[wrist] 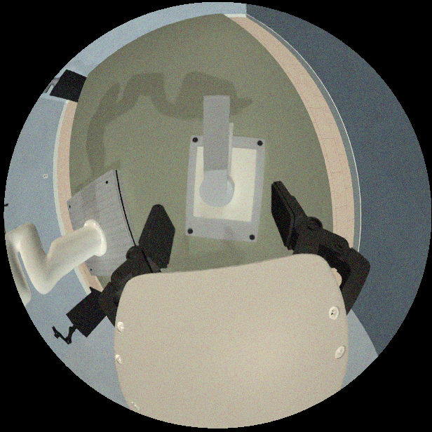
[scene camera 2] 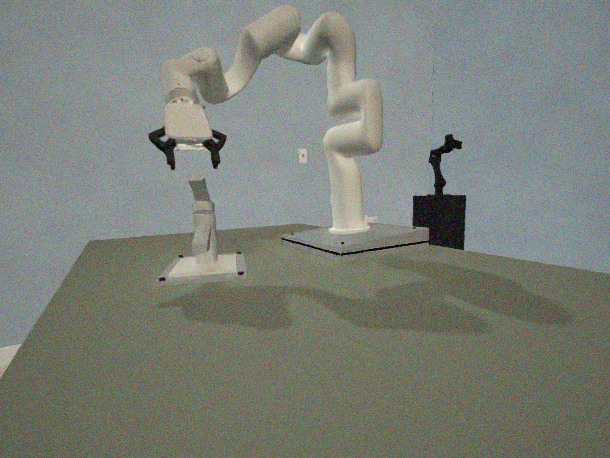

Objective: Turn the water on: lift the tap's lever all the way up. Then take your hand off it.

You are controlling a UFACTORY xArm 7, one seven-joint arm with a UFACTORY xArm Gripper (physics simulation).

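Where they show: gripper, fingertip midpoint: (scene camera 2: 195, 166); arm's base, link origin: (scene camera 2: 349, 230).
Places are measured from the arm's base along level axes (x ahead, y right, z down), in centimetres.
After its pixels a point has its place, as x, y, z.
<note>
The grey tap (scene camera 2: 203, 227) {43.1, -14.4, -5.2} (wrist: 216, 192) stands upright on a pale base plate with a grey rim and dark corner screws. Its flat lever (scene camera 2: 199, 189) {43.6, -18.2, -13.3} (wrist: 216, 130) rises steeply from the top of the tap body in the scene view; in the wrist view it shows as a long grey bar. My gripper (scene camera 2: 194, 167) {43.8, -9.9, -18.5} (wrist: 218, 206) is open, with its black fingers wide apart and nothing between them. It hangs above the lever's upper end, with a gap between fingertips and lever, and touches no part of the tap.
My arm's grey mounting plate (scene camera 2: 385, 237) {-1.2, -17.3, -0.2} (wrist: 102, 200) lies on the green table (scene camera 2: 300, 390) {37.8, -60.7, 4.5} (wrist: 150, 120), to the right of the tap in the scene view. Behind the table stands a black pedestal (scene camera 2: 439, 220) with a small black arm (scene camera 2: 438, 170).
</note>
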